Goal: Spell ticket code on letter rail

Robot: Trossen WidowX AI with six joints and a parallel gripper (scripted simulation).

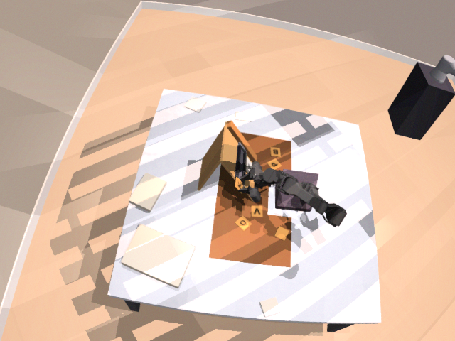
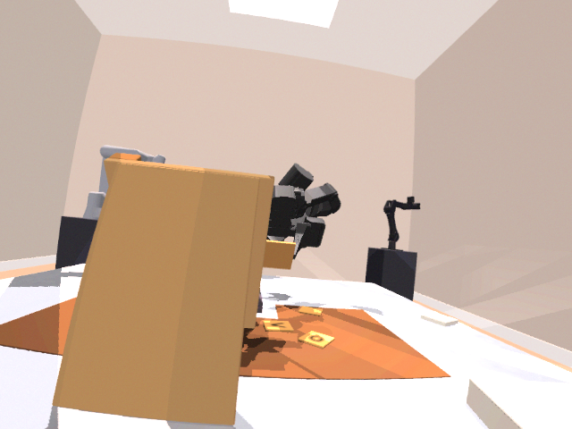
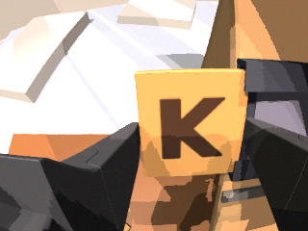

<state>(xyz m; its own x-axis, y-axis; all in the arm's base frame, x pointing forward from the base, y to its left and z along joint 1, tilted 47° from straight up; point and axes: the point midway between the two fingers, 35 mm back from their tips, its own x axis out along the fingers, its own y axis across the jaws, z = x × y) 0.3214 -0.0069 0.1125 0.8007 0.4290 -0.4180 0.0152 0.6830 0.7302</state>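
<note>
My gripper tip is 170 mm to the left of the white ticket, 80 mm above it and 50 mm past it. From my gripper tip the other things lie so: k tile: right at my gripper tip; then v tile: 170 mm below, 120 mm behind, 30 mm to the left; then q tile: 170 mm below, 100 mm to the left, 60 mm behind.
</note>
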